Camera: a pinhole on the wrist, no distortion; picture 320 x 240 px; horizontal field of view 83.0 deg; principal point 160.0 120.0 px. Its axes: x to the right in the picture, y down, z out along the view. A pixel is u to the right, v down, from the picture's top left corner.
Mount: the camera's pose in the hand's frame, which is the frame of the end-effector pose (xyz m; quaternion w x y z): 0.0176 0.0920 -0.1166 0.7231 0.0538 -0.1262 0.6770
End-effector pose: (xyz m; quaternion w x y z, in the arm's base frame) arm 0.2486 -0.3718 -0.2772 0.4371 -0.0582 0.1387 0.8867
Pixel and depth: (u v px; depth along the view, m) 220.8 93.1 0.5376
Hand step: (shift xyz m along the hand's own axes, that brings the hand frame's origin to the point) 0.0473 0.1266 0.4544
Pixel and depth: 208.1 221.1 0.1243
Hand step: -0.0633 0.0984 0.0050
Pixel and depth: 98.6 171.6 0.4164
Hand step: -0.1533 -0.1388 0.2370
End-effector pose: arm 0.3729 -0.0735 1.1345 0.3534 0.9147 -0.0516 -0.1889
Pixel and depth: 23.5 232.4 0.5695
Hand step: -0.4183 -0.4372 0.2888
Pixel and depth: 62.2 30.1 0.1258
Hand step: 0.0624 -0.0098 -0.0071
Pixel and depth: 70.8 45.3 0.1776
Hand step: 0.0664 -0.0424 0.0388
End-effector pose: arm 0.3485 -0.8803 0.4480 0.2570 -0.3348 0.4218 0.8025
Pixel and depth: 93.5 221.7 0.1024
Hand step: -0.0527 0.0346 -0.0330
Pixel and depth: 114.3 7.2 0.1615
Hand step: 0.0978 0.0046 0.0378
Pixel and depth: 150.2 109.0 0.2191
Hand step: 0.0062 0.0250 0.0925
